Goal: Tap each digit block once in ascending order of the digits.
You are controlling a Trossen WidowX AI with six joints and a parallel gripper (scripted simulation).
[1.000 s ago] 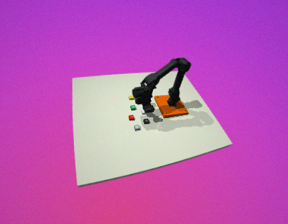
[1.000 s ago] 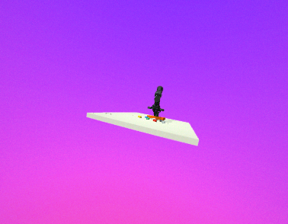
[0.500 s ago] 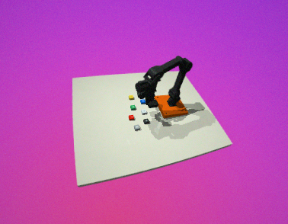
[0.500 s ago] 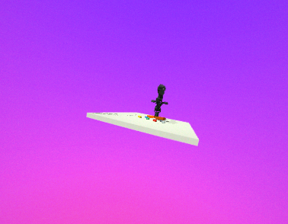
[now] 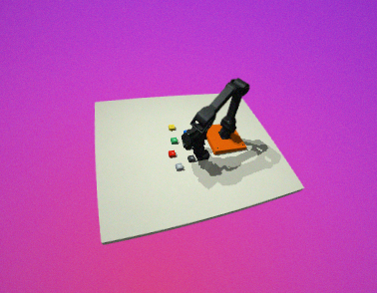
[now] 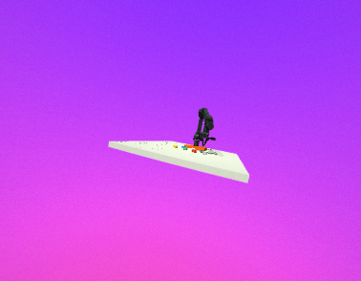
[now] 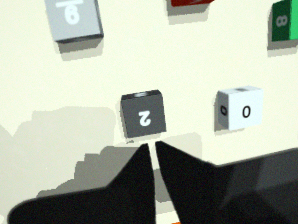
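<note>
Now: the black block 1 cm ahead of my gripper tip and 4 cm below it. The rest, counted from my gripper tip: red block: 11 cm ahead, 4 cm to the right, 4 cm below; white block: 1 cm ahead, 9 cm to the right, 4 cm below; grey block: 9 cm ahead, 4 cm to the left, 4 cm below.
</note>
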